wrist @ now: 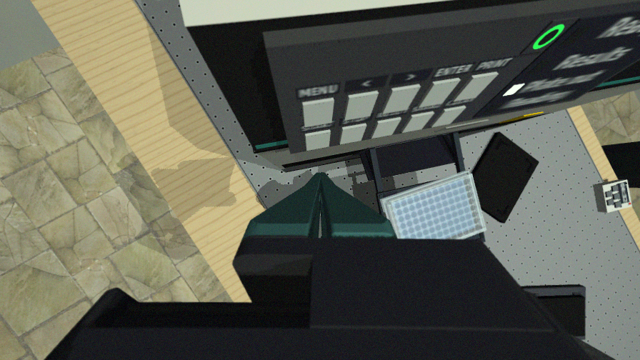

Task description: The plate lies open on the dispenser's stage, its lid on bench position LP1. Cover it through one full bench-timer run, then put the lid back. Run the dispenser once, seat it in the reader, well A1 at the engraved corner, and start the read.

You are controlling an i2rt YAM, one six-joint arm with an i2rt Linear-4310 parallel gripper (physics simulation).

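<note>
The plate [435, 207], pale blue with many wells and a clear rim, lies on a dark carrier frame [376, 172] below the machine's front panel. Its near edge is hidden behind my gripper's body. I cannot tell from here whether a clear lid covers it, or which corner is A1. The machine with the key panel [280, 75] shows MENU, arrow, ENTER and PRINT keys, a lit green ring [548, 37] and a dark screen [575, 60] with blurred text. My gripper [320, 179] is shut and empty, its tips below the panel's left keys in the view, left of the plate.
A black flat rectangular piece [505, 177] lies right of the plate. A small white device with dark keys [616, 196] stands at the bench's right edge. A dark box-like holder [562, 312] is partly visible at the lower right. A wooden bench edge [115, 100] runs along the left.
</note>
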